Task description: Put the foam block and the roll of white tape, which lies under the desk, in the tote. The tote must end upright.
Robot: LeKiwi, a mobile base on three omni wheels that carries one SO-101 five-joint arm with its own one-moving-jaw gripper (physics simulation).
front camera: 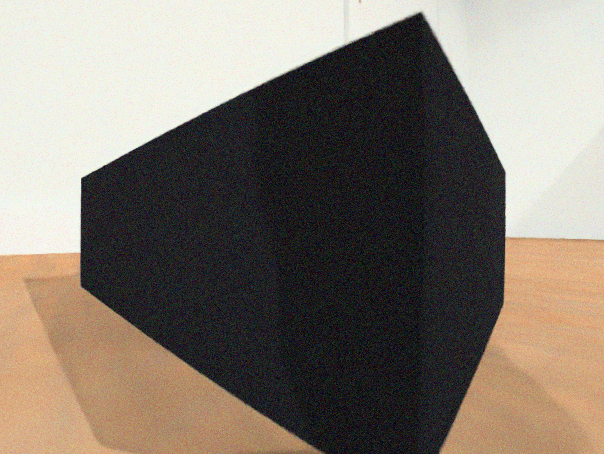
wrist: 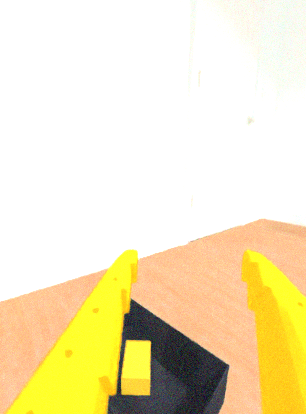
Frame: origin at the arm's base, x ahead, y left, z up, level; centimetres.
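Seen in the pictures: hand at its tool point: [wrist: 137, 261].
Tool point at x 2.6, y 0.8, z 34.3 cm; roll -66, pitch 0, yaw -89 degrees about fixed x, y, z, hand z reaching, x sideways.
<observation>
Pixels of each thing's top centre, then the offset from my tool point to it. Level surfaces: height alone.
- black tote at its top centre: [front camera: 270, 172] [wrist: 140, 351] dx +25.1, dy +0.8, dz -33.3 cm
- yellow foam block at its top centre: [wrist: 137, 357] dx +28.0, dy +1.6, dz -38.5 cm
- wood floor at its surface level: dz -43.3 cm
The black tote [front camera: 280, 225] [wrist: 175, 336] stands upright on the floor, one corner towards the front camera, and fills the middle of that view. Its open top shows low in the wrist view, partly behind the left jaw. The yellow foam block [wrist: 137, 361] is inside the tote; the tote's walls hide it from the front camera. My gripper [wrist: 190, 253] is open and empty, with a wide gap between its two yellow jaws. It is raised, facing out over the tote towards the wall. The roll of white tape and the desk do not show in either view.
The wood floor [front camera: 550, 310] [wrist: 210, 285] runs to a white wall [front camera: 150, 65] [wrist: 90, 150] behind the tote. The tote casts a shadow on the floor at its left. A room corner shows at the right of the wrist view.
</observation>
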